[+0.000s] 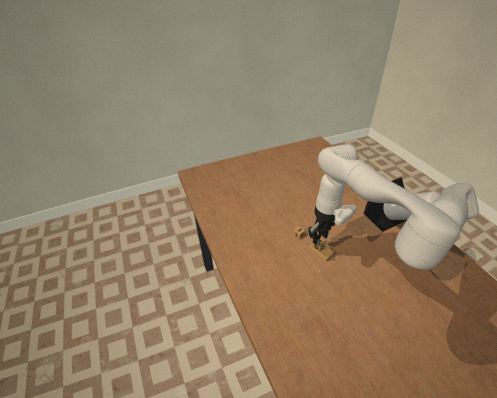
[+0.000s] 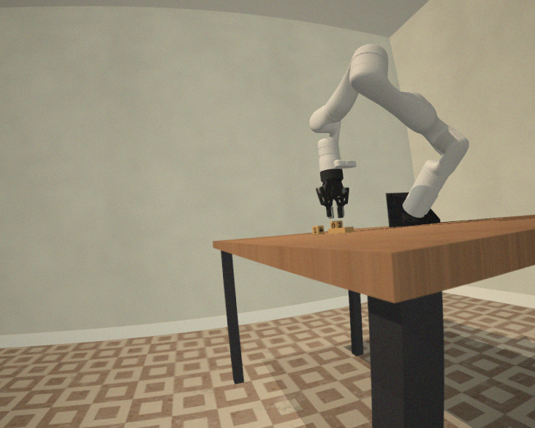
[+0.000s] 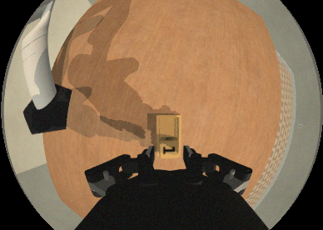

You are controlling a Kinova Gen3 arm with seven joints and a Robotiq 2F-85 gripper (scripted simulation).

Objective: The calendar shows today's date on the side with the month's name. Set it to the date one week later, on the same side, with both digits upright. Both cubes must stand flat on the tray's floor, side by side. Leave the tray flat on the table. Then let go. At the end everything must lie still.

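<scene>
Now: the tray 1 cm behind my hand, 2 cm to the left of it and 6 cm below it.
</scene>
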